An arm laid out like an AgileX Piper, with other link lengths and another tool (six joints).
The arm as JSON. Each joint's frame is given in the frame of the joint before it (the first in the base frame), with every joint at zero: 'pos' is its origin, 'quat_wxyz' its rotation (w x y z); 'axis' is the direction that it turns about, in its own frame. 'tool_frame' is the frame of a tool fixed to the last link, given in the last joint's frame.
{
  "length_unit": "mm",
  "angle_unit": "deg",
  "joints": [
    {
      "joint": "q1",
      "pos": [
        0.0,
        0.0,
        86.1
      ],
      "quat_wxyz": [
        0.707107,
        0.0,
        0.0,
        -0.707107
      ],
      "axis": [
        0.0,
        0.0,
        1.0
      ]
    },
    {
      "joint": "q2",
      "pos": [
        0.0,
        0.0,
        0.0
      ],
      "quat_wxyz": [
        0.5,
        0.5,
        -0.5,
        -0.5
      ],
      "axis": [
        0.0,
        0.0,
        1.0
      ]
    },
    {
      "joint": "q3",
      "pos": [
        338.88,
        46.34,
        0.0
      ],
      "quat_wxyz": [
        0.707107,
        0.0,
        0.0,
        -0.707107
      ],
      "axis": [
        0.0,
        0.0,
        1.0
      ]
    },
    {
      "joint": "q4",
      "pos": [
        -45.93,
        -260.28,
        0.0
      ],
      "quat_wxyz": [
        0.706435,
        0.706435,
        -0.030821,
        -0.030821
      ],
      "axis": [
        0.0,
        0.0,
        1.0
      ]
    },
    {
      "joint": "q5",
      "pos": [
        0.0,
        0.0,
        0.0
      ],
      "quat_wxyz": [
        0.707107,
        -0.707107,
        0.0,
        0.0
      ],
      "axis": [
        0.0,
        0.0,
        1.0
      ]
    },
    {
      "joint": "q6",
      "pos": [
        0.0,
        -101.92,
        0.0
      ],
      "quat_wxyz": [
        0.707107,
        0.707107,
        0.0,
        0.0
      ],
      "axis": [
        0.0,
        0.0,
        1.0
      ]
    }
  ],
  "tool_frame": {
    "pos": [
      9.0,
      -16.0,
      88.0
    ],
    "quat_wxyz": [
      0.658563,
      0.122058,
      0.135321,
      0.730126
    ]
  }
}
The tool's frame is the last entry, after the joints.
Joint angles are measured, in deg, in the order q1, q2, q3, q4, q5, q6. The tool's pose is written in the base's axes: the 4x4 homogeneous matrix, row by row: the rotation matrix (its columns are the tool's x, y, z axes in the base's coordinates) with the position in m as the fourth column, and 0 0 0 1 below. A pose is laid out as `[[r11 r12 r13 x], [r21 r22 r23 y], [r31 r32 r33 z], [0 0 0 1]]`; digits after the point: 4 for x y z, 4 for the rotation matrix.
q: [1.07, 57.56, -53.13, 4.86, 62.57, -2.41]
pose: [[0.0344 0.9921 0.1203 0.2022], [0.9930 -0.0475 0.1082 0.0021], [0.1130 0.1158 -0.9868 0.2503], [0 0 0 1]]
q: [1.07, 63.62, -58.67, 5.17, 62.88, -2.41]
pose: [[0.0356 0.9937 0.1059 0.2335], [0.9924 -0.0476 0.1133 0.0036], [0.1176 0.1011 -0.9879 0.2600], [0 0 0 1]]
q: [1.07, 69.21, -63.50, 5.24, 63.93, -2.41]
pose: [[0.0376 0.9965 0.0745 0.2604], [0.9924 -0.0460 0.1141 0.0045], [0.1171 0.0697 -0.9907 0.2632], [0 0 0 1]]
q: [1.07, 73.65, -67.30, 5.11, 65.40, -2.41]
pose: [[0.0395 0.9985 0.0379 0.2801], [0.9928 -0.0435 0.1113 0.0046], [0.1128 0.0332 -0.9931 0.2626], [0 0 0 1]]
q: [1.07, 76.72, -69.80, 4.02, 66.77, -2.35]
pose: [[0.0415 0.9991 0.0044 0.2924], [0.9949 -0.0417 0.0923 0.0016], [0.0924 0.0006 -0.9957 0.2601], [0 0 0 1]]
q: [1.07, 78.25, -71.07, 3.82, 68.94, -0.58]
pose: [[0.0717 0.9967 -0.0373 0.2934], [0.9928 -0.0677 0.0991 0.0014], [0.0962 -0.0441 -0.9944 0.2571], [0 0 0 1]]
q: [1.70, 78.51, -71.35, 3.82, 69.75, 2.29]
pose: [[0.1086 0.9928 -0.0506 0.2916], [0.9880 -0.1022 0.1160 0.0052], [0.1100 -0.0626 -0.9920 0.2564], [0 0 0 1]]
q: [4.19, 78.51, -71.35, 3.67, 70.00, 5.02]
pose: [[0.1109 0.9921 -0.0583 0.2896], [0.9865 -0.1028 0.1277 0.0177], [0.1207 -0.0716 -0.9901 0.2560], [0 0 0 1]]
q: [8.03, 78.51, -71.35, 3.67, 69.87, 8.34]
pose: [[0.0996 0.9930 -0.0629 0.2873], [0.9854 -0.0897 0.1444 0.0377], [0.1377 -0.0764 -0.9875 0.2559], [0 0 0 1]]
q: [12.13, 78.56, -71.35, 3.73, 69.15, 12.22]
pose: [[0.0927 0.9939 -0.0605 0.2852], [0.9826 -0.0815 0.1669 0.0594], [0.1609 -0.0749 -0.9841 0.2560], [0 0 0 1]]
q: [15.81, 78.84, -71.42, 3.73, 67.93, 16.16]
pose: [[0.0933 0.9942 -0.0527 0.2845], [0.9781 -0.0816 0.1916 0.0795], [0.1862 -0.0694 -0.9801 0.2558], [0 0 0 1]]
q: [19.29, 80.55, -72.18, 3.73, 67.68, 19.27]
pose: [[0.0881 0.9933 -0.0742 0.2860], [0.9765 -0.0714 0.2032 0.0997], [0.1965 -0.0904 -0.9763 0.2510], [0 0 0 1]]
